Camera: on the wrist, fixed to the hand. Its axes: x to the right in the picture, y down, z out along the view.
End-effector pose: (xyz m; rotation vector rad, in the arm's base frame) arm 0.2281 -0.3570 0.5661 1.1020 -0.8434 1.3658
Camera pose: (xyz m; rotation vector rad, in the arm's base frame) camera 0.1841 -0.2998 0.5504 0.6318 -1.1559 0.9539
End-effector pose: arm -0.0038 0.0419 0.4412 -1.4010 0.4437 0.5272
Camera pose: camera -0.0235 -0.0192 0.4047 -2.0003 0.2406 0.6817
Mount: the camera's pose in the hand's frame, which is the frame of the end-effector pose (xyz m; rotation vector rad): 0.0002 0.0354 -0.0648 -0.6299 -0.0173 -0.0374
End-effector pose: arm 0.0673 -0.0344 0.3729 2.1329 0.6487 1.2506
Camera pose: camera 0.0140 -0.0445 0.4230 1.5968 0.2340 1.2126
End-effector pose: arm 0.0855 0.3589 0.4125 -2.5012 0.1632 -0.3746
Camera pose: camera 0.0650 0.2947 0.4426 3.0920 -0.2568 0.3514
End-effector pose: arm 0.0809 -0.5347 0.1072 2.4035 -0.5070 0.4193
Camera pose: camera 0.0541 -0.5185 0.1741 1.8056 -0.5093 0.1822
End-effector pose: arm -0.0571 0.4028 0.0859 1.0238 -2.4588 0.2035
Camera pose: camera -0.0586 0.4477 0.1445 0.7823 -2.2721 -0.5603
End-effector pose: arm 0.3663 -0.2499 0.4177 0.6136 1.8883 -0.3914
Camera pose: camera 0.3379 -0.1866 0.4429 0.1495 1.8713 0.1800
